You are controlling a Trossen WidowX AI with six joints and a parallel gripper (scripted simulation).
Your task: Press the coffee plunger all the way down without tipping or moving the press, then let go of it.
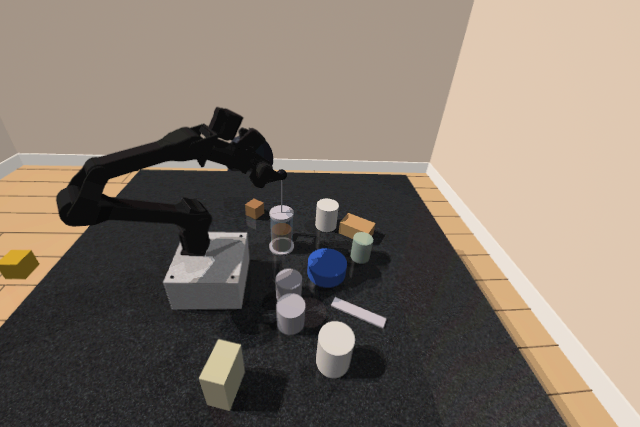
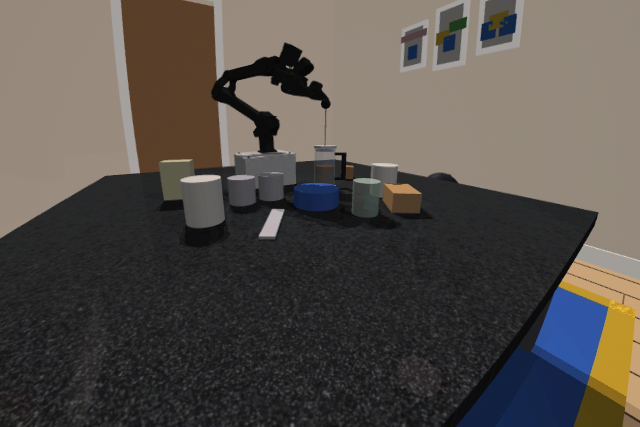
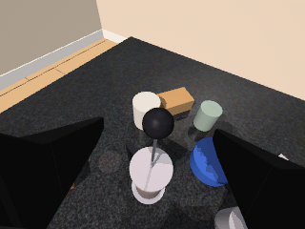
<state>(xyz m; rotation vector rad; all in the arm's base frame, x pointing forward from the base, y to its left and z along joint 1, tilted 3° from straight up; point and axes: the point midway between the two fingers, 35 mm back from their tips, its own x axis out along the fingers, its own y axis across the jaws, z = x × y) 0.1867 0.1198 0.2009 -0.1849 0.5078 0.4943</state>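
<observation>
The coffee press is 2 cm ahead of my gripper tip, 2 cm to the left of it and 16 cm below it. Round my gripper tip: blue disc 16 cm ahead, 10 cm to the right, 28 cm below; pale green cylinder 28 cm ahead, 3 cm to the right, 26 cm below; orange cube 10 cm behind, 19 cm to the left, 27 cm below.
</observation>
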